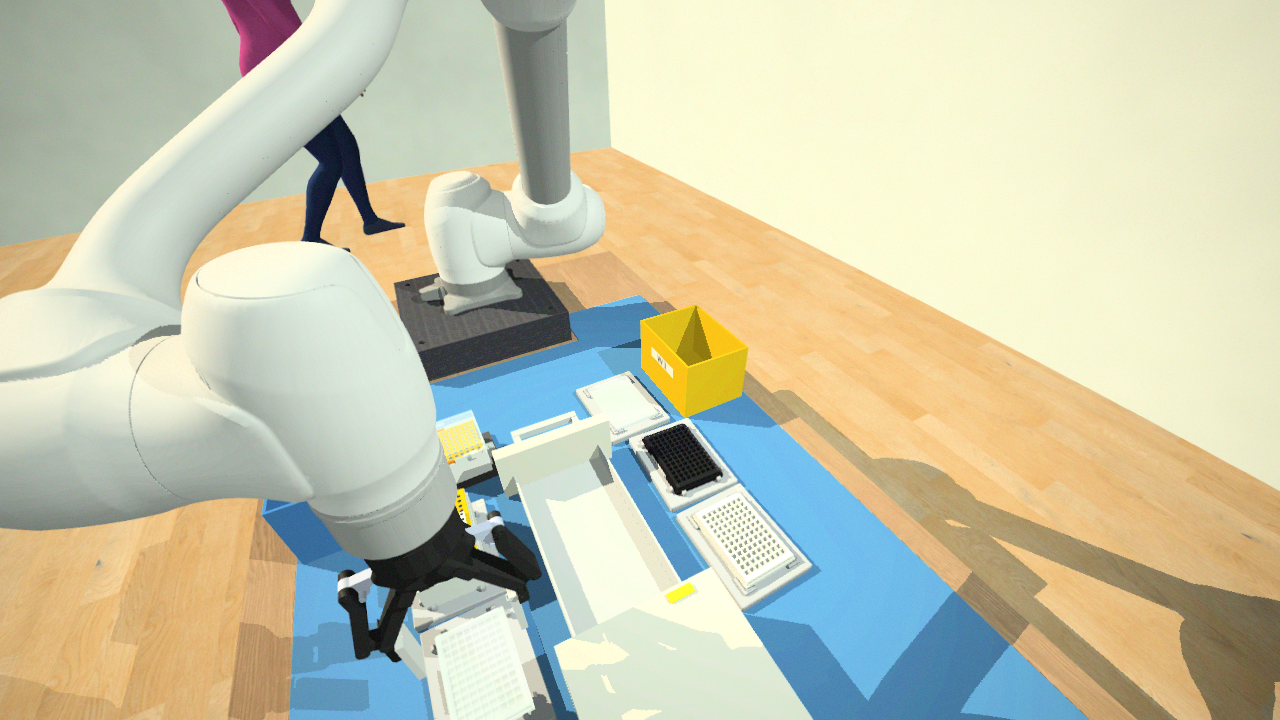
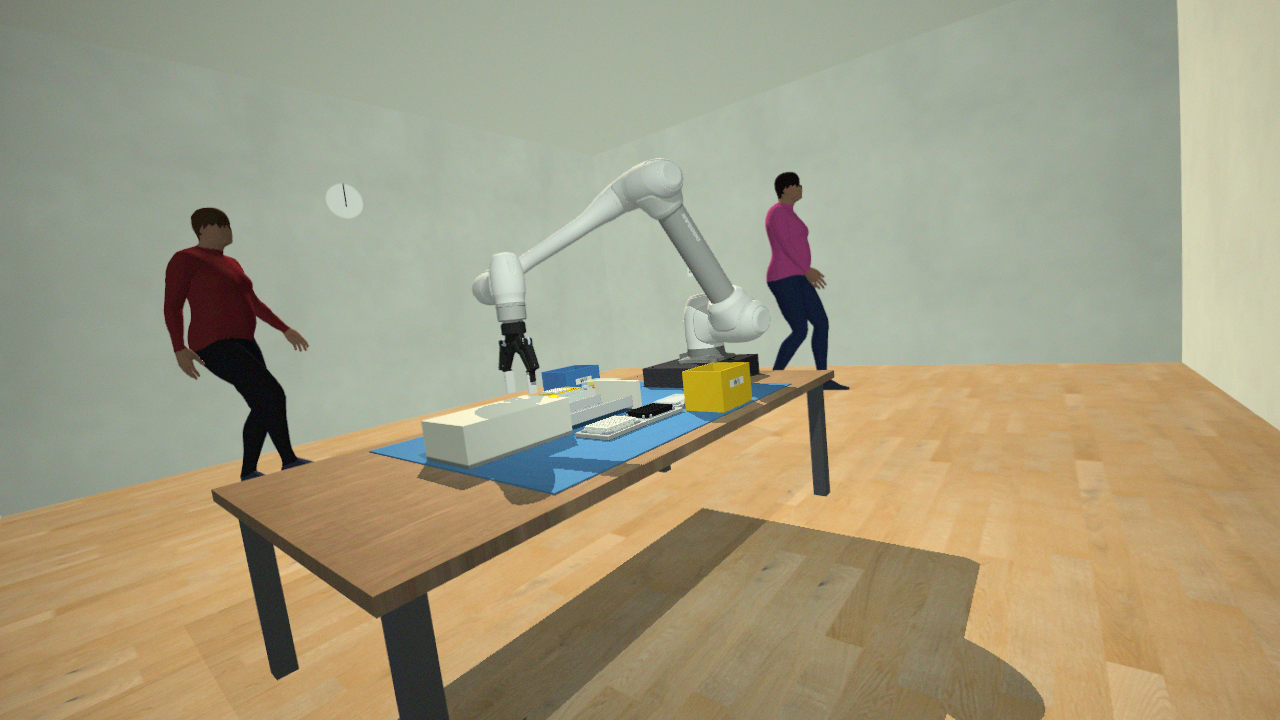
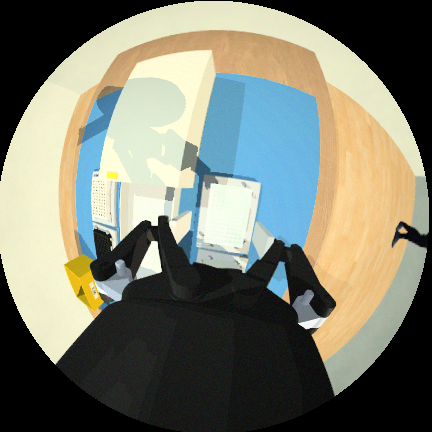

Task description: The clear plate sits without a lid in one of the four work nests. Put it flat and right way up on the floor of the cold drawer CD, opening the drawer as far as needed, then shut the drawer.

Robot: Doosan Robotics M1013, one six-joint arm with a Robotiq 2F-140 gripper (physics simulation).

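Where they show: gripper, fingertip midpoint: (image 1: 472, 639) (image 2: 521, 392) (image 3: 221, 225); arm's base, origin of the base link: (image 1: 477, 289) (image 2: 706, 359).
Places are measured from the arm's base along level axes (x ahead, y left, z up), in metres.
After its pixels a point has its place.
The clear plate (image 1: 483, 667) @(x 0.825, y -0.182, z -0.052 m) (image 3: 229, 214) @(x 0.829, y -0.191, z -0.062 m) is pale and translucent, without a lid, and lies flat in a white nest (image 3: 255, 200) @(x 0.867, y -0.241, z -0.065 m) beside the drawer housing. My gripper (image 1: 460, 617) @(x 0.825, y -0.178, z 0.020 m) (image 2: 521, 383) @(x 0.825, y -0.178, z 0.020 m) (image 3: 221, 225) @(x 0.825, y -0.178, z 0.020 m) is open, with nothing between its pale finger pads, above the nest row that holds the plate. Its height over the plate is hard to judge. The cold drawer (image 1: 595, 546) @(x 0.737, y -0.004, z -0.059 m) (image 3: 145, 200) @(x 0.831, y 0.008, z -0.059 m) stands pulled out of its white housing (image 1: 689, 662) @(x 0.951, y 0.014, z 0.025 m) (image 2: 501, 429) @(x 1.100, y 0.089, z -0.008 m) (image 3: 155, 115) @(x 0.998, y -0.037, z 0.025 m), its floor bare where visible. Its front panel (image 1: 554, 452) @(x 0.584, y -0.005, z -0.011 m) carries a handle (image 1: 544, 424) @(x 0.527, y -0.001, z -0.001 m).
A white plate (image 1: 742, 537) @(x 0.825, y 0.187, z -0.056 m) and a black plate (image 1: 682, 456) @(x 0.656, y 0.189, z -0.053 m) sit in nests across the drawer. A flat white nest (image 1: 622, 402) @(x 0.482, y 0.161, z -0.057 m) stands near the yellow bin (image 1: 693, 376) @(x 0.558, y 0.269, z 0.019 m) (image 2: 716, 389) @(x 0.558, y 0.369, z -0.010 m). A tip rack (image 1: 462, 438) @(x 0.496, y -0.130, z 0.000 m) and a blue bin (image 1: 304, 528) @(x 0.560, y -0.361, z -0.007 m) (image 2: 570, 376) @(x 0.536, y -0.259, z 0.022 m) are partly hidden.
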